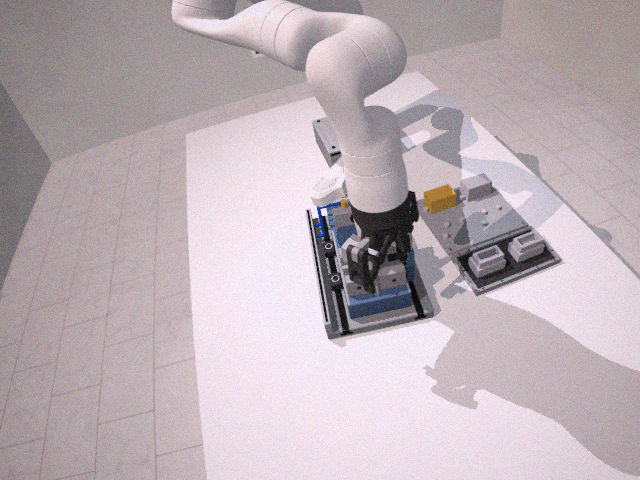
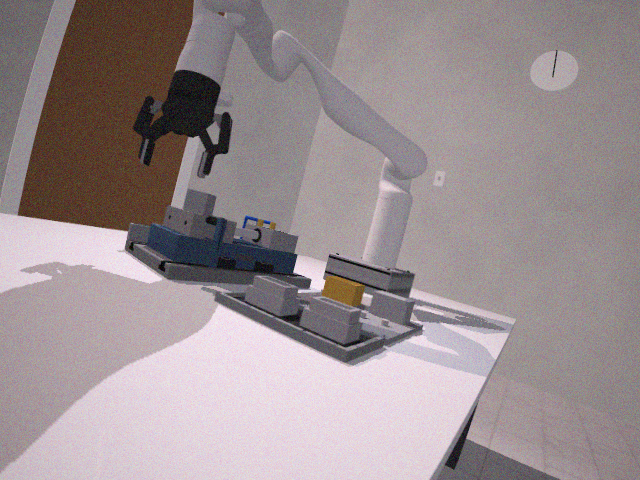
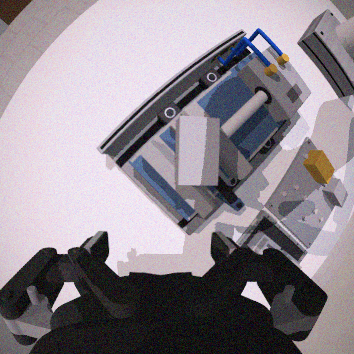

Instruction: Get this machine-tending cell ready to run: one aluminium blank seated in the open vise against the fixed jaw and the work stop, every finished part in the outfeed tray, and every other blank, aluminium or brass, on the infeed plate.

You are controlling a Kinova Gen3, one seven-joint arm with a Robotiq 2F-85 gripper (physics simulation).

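Pixels of known places: gripper, fingertip midpoint: (image 1: 390, 269) (image 2: 172, 170) (image 3: 159, 243); arm's base at its link origin: (image 2: 378, 264) (image 3: 346, 41).
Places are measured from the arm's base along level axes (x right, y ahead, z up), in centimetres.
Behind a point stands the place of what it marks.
Note:
A grey aluminium blank (image 2: 199, 202) @(x 6.9, y 52.8, z 4.6 cm) (image 3: 198, 150) @(x 9.5, y 51.0, z 6.4 cm) sits skewed to the jaws, high over the open jaws of the blue vise (image 1: 379, 303) @(x 8.6, y 57.1, z -1.9 cm) (image 2: 180, 248) @(x 3.0, y 56.6, z -2.8 cm) (image 3: 162, 187) @(x 8.6, y 56.2, z -0.8 cm); its underside is hidden. The work stop (image 2: 220, 232) @(x 0.6, y 51.8, z 0.9 cm) is at the vise's side. My gripper (image 2: 175, 162) @(x 6.9, y 58.8, z 8.3 cm) (image 3: 159, 243) @(x 6.9, y 58.8, z 8.3 cm) is open and empty, above the vise and apart from the blank. A brass blank (image 1: 439, 198) @(x -11.1, y 34.9, z -2.4 cm) (image 2: 343, 290) @(x -13.0, y 35.0, z -3.9 cm) (image 3: 319, 166) @(x -10.5, y 34.5, z -2.4 cm) and another aluminium blank (image 1: 476, 187) @(x -20.1, y 34.2, z -2.6 cm) (image 2: 391, 307) @(x -21.8, y 34.0, z -4.0 cm) (image 3: 335, 193) @(x -19.2, y 33.9, z -2.4 cm) stand on the infeed plate (image 1: 509, 219) @(x -24.2, y 42.5, z -6.0 cm). Two stepped finished parts, one (image 1: 486, 260) @(x -12.8, y 53.7, z -2.7 cm) (image 2: 271, 295) @(x -15.1, y 54.0, z -4.2 cm) beside the other (image 1: 526, 246) @(x -21.6, y 53.0, z -2.9 cm) (image 2: 330, 319) @(x -23.7, y 53.2, z -4.2 cm), stand in the outfeed tray (image 1: 516, 277) @(x -17.8, y 57.0, z -5.8 cm).
Blue hoses with brass fittings (image 3: 270, 70) @(x 9.3, y 36.8, z 4.1 cm) rise at the vise's cylinder end. A grey box-like base (image 2: 361, 272) @(x -2.3, y 11.7, z -2.4 cm) (image 3: 325, 50) @(x 2.9, y 12.1, z -1.4 cm) stands beyond that end, at the arm's foot. The outfeed tray adjoins the infeed plate, both beside the vise.

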